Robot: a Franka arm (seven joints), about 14 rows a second.
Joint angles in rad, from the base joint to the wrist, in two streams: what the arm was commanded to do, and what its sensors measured. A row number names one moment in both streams.
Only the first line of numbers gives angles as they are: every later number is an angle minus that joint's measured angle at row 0.
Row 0, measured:
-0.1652, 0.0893, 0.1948, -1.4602, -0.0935, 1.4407, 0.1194
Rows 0 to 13, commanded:
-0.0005, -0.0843, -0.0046, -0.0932, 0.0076, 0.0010, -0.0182
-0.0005, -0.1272, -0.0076, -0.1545, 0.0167, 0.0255, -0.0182
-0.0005, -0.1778, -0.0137, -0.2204, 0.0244, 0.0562, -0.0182
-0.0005, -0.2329, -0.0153, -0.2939, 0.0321, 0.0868, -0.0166
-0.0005, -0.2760, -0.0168, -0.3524, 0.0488, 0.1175, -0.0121
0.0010, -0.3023, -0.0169, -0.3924, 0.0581, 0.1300, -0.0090
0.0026, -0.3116, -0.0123, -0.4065, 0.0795, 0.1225, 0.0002
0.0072, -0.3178, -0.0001, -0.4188, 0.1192, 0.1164, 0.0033
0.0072, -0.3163, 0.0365, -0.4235, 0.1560, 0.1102, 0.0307
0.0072, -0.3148, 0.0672, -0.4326, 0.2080, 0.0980, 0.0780
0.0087, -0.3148, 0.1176, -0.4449, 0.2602, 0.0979, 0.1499
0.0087, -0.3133, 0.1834, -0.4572, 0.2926, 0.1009, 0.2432
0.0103, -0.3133, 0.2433, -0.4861, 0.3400, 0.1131, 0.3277
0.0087, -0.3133, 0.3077, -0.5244, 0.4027, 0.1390, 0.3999
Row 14, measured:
0.0091, -0.2922, 0.1643, -0.4324, 0.2880, 0.0864, 0.2077
